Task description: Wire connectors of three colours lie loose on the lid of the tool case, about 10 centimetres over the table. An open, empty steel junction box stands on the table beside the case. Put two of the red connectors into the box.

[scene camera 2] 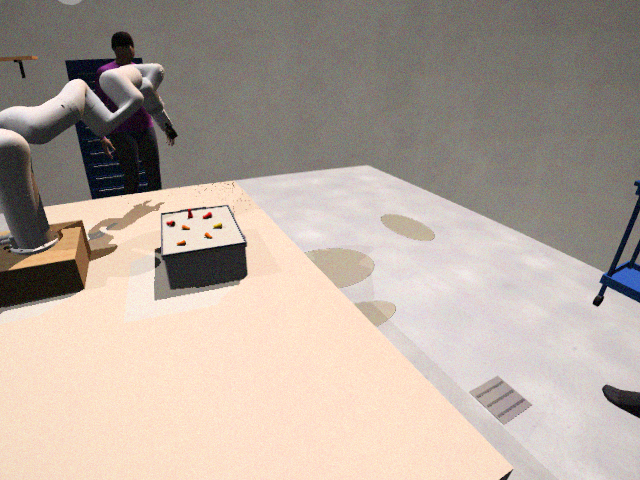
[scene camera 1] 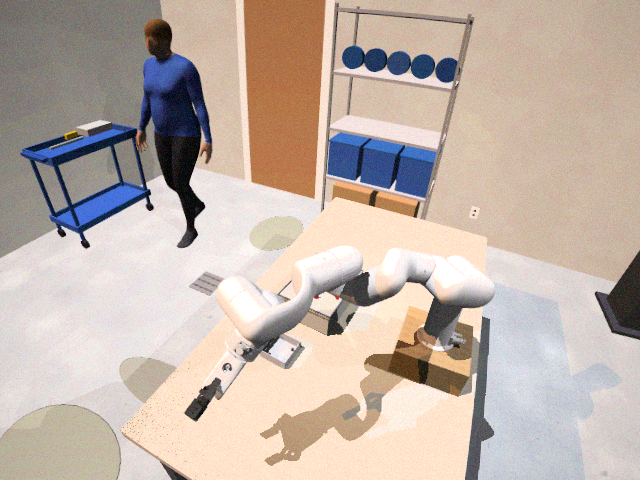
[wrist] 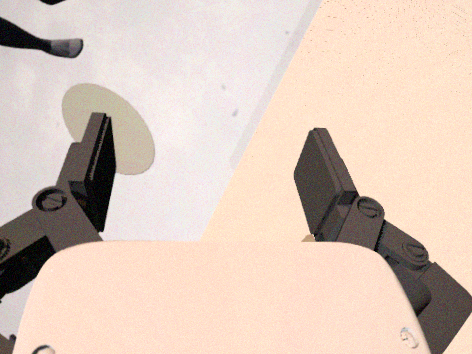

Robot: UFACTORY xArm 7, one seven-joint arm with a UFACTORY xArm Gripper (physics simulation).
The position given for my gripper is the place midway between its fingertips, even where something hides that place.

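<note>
Wrist view: my gripper [wrist: 210,145]. Scene camera 1: my gripper again [scene camera 1: 197,405], together with a steel junction box [scene camera 1: 281,350]. Scene camera 2: a tool case [scene camera 2: 202,260].
</note>
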